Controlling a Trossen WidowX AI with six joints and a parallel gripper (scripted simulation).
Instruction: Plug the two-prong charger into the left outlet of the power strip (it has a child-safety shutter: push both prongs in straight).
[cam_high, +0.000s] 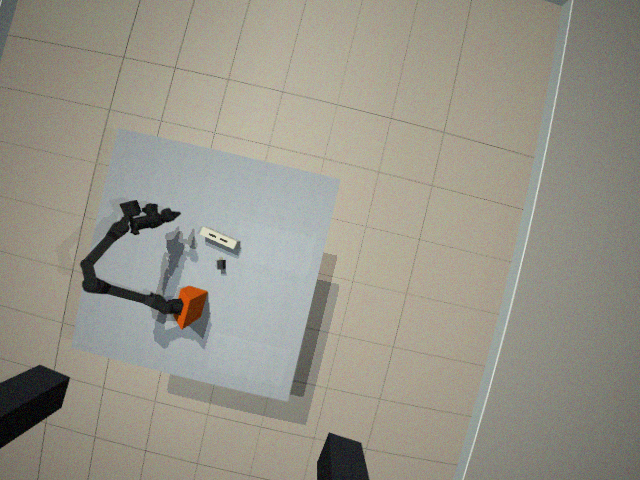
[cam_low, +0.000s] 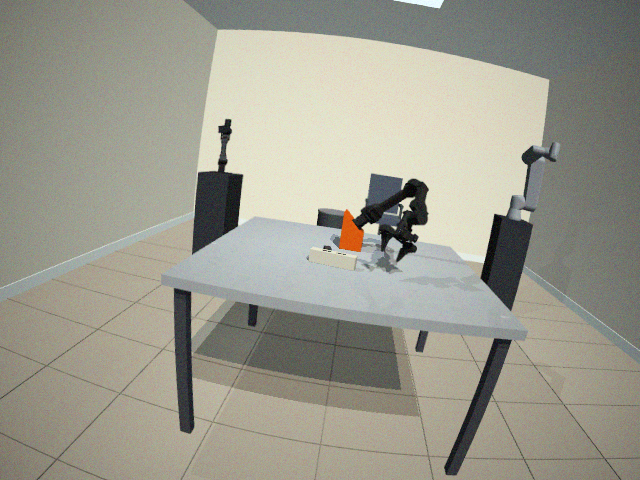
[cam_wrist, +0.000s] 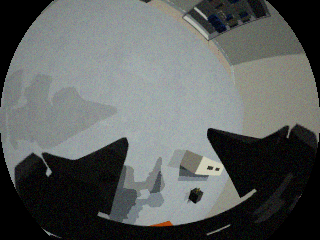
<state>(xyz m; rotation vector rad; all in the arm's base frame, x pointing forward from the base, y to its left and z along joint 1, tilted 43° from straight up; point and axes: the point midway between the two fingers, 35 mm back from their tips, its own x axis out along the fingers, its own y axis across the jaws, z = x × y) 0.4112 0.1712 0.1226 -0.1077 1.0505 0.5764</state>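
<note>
Right now my gripper tip is 28 cm to the left of the dark two-prong charger, 16 cm past it and 7 cm above it.
</note>
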